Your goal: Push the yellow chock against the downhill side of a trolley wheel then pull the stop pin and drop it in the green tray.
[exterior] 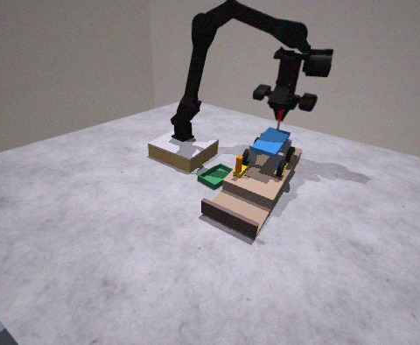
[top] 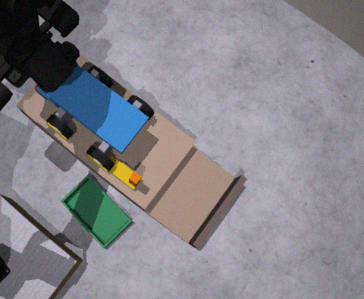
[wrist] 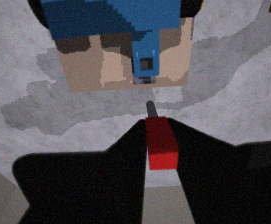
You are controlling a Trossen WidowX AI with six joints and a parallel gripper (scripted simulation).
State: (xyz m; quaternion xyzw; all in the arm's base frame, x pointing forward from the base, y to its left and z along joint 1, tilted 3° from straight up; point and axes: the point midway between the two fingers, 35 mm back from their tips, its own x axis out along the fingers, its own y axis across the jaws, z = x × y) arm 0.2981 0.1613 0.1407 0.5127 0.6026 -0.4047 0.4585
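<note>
The green tray is 220 mm to the right of my gripper tip, 180 mm below it and 80 mm behind it. Also, from my gripper tip: red-headed stop pin: right at my gripper tip; yellow chock: 220 mm to the right, 90 mm below, 10 mm ahead; blue trolley: 120 mm to the right, 60 mm below, 40 mm ahead.
</note>
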